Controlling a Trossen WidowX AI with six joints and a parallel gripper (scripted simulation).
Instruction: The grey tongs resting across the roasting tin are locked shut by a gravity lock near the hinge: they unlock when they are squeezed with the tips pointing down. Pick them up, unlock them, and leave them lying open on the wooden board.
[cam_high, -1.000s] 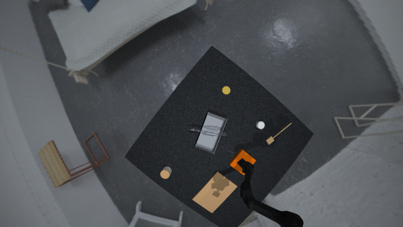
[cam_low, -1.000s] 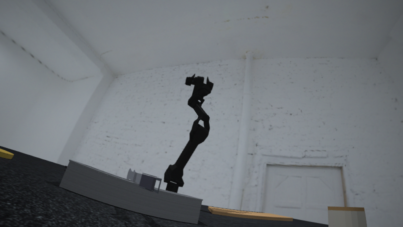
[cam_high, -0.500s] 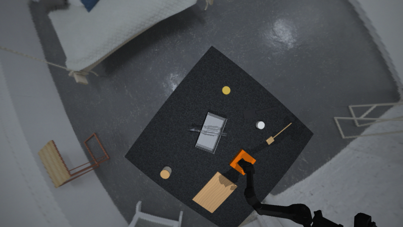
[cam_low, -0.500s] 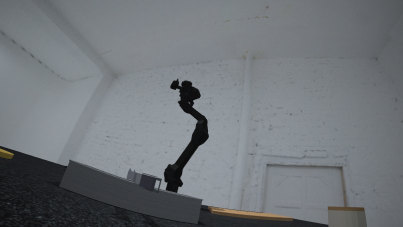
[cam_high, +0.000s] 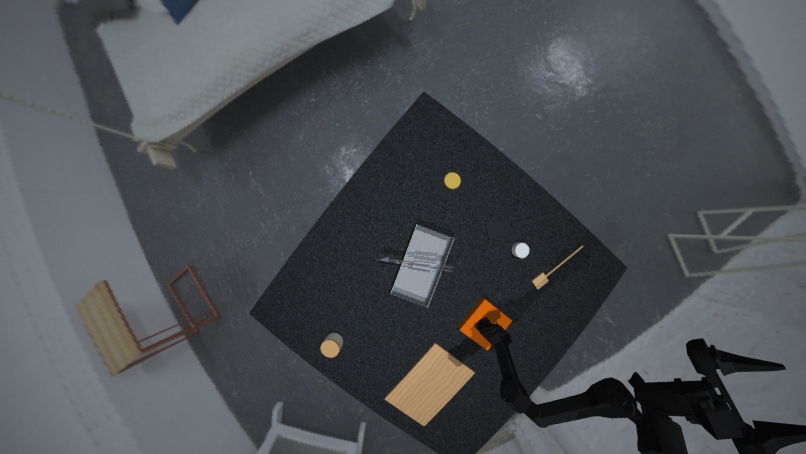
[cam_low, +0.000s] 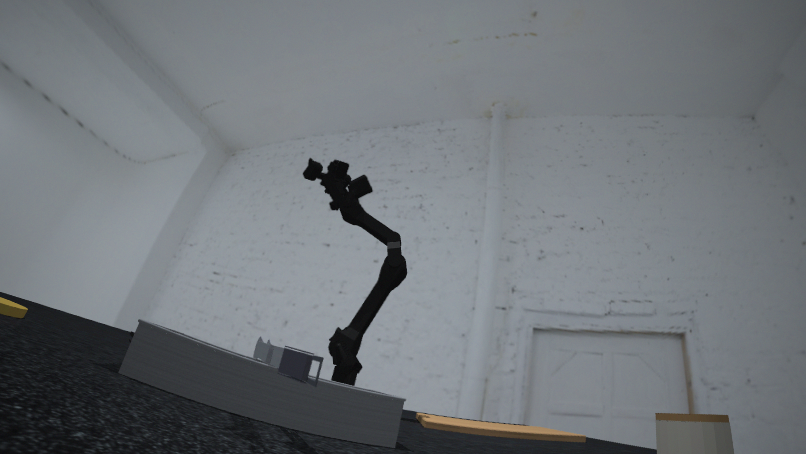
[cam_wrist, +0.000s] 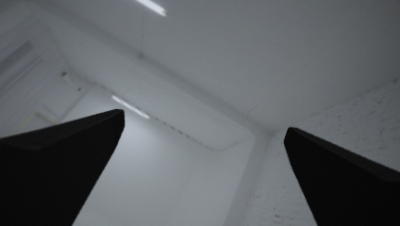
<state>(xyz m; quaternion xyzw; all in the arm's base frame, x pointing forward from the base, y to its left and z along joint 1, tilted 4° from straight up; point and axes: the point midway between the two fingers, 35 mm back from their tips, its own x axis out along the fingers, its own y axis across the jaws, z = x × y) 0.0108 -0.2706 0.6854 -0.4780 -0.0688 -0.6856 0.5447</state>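
Right now the grey roasting tin is 710 mm below my gripper tip, 420 mm ahead of it and 310 mm to the left of it. Also, from my gripper tip: wooden board (730 mm below, 670 mm to the left, 20 mm behind); pale block (830 mm to the left, 710 mm below, 420 mm ahead); white cylinder (720 mm below, 160 mm ahead, 50 mm to the right).
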